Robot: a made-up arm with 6 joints.
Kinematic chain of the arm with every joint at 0, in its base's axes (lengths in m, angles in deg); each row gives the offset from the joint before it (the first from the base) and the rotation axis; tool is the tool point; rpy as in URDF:
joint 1: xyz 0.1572 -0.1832 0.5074 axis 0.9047 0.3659 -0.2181
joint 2: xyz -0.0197 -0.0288 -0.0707 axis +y
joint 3: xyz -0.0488 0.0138 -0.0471 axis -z
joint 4: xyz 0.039 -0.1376 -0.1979 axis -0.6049 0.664 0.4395
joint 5: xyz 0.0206 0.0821 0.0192 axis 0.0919 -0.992 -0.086
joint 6: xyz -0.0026 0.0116 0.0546 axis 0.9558 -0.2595 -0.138
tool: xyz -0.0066 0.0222 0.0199 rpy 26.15 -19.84 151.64
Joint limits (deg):
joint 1: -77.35..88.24
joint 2: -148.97..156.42
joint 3: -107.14..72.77
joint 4: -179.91..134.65
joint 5: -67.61..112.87
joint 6: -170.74..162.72
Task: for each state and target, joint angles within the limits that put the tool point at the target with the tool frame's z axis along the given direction. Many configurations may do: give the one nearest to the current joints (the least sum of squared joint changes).
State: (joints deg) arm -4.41 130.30 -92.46 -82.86 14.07 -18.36
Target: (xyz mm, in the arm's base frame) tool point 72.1 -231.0 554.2 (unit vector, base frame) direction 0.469 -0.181 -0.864
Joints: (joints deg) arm 20.68 153.18 -69.34 -62.38 42.90 -31.52
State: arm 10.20 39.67 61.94 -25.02 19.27 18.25
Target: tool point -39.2 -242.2 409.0 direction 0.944 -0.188 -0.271
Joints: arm -3.68 68.69 65.14 16.70 12.12 -4.85
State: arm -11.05 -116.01 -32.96 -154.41 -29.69 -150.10
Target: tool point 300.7 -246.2 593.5 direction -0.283 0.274 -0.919
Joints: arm -39.62 -81.38 -65.09 -120.47 -67.61 -127.37
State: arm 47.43 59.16 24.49 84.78 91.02 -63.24
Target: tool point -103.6 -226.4 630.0 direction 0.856 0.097 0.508
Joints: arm 85.17 79.64 21.58 74.50 89.06 -34.41
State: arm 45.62 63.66 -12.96 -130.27 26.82 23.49
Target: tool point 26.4 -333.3 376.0 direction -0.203 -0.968 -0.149
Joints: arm -3.77 64.20 -41.22 -81.63 -1.71 62.54
